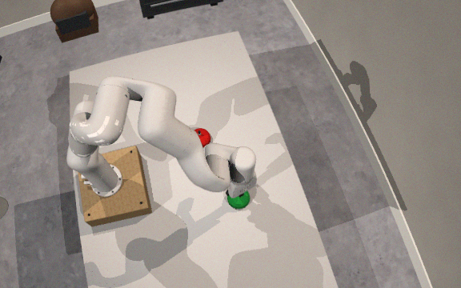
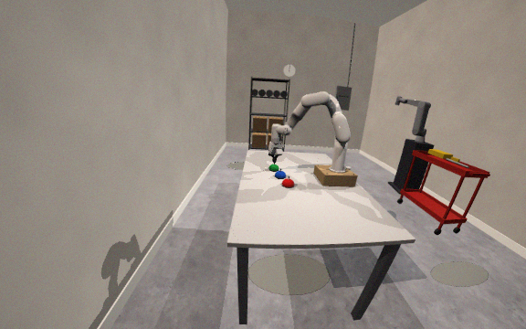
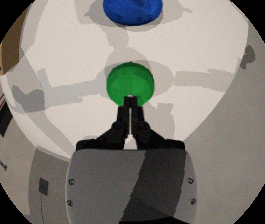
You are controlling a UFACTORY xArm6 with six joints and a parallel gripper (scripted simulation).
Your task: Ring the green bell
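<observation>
My gripper is now 40 mm above the green bell. From my hand the other things lie so: red bell 130 mm behind, 260 mm to the left, 40 mm below; blue bell 60 mm behind, 130 mm to the left, 40 mm below.
</observation>
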